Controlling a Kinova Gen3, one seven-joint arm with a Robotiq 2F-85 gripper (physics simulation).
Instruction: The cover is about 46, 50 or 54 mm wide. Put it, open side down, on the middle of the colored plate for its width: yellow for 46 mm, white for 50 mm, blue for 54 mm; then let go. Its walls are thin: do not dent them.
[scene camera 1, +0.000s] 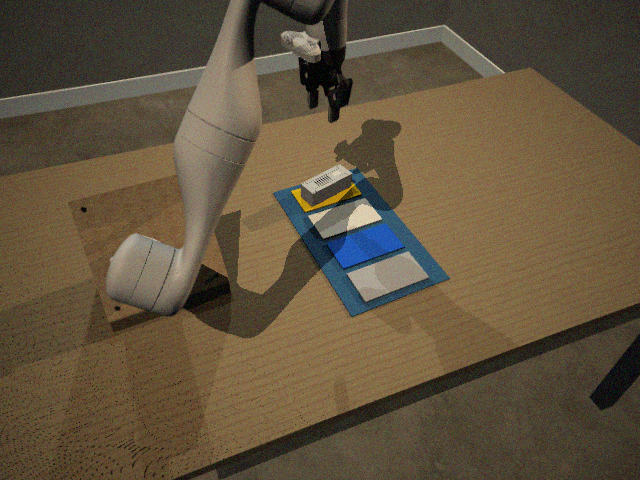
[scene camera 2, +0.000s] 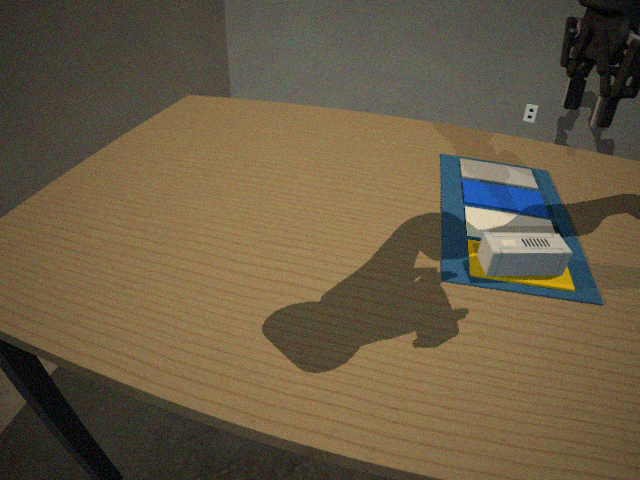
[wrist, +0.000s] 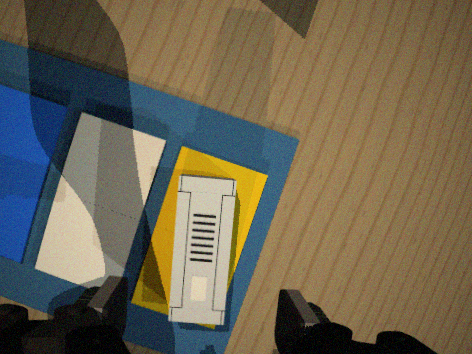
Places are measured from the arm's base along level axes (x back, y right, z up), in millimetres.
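Where they show: gripper, fingertip midpoint: (scene camera 1: 322, 114) (scene camera 2: 583, 118) (wrist: 202, 307).
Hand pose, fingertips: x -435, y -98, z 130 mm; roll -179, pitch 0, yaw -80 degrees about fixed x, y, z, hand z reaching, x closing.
Note:
Each offset is from my fingertips to the top centre of the thing. "*": to the spot under its first point. Level surfaces: height alone.
The light grey cover @(dx -18, dy -4, dz -181 mm) (scene camera 1: 326, 184) (scene camera 2: 524, 256) (wrist: 202, 240) rests with its slotted face up on the yellow plate @(* dx +41, dy +25, dz -221 mm) (scene camera 1: 310, 206) (scene camera 2: 560, 281) (wrist: 250, 185), turned at an angle to the plate's edges. It lies near the plate's middle; its lower end in the wrist view reaches the plate's edge. Its underside is hidden. The white plate (scene camera 1: 364, 211) (scene camera 2: 485, 218) (wrist: 70, 235) and the blue plate (scene camera 1: 372, 245) (scene camera 2: 485, 193) (wrist: 20, 190) bear nothing. My gripper (scene camera 1: 323, 110) (scene camera 2: 586, 113) (wrist: 202, 307) is open and empty, well above the cover and apart from it.
A grey plate @(* dx +9, dy +293, dz -221 mm) (scene camera 1: 387, 279) (scene camera 2: 496, 173) lies beyond the blue plate on the dark blue mat @(dz -225 mm) (scene camera 1: 434, 271) (scene camera 2: 449, 180) (wrist: 280, 155). A brown board (scene camera 1: 129, 217) lies at the arm's base. The arm's shadow falls over the mat and table. A wall socket (scene camera 2: 530, 113) is behind the table.

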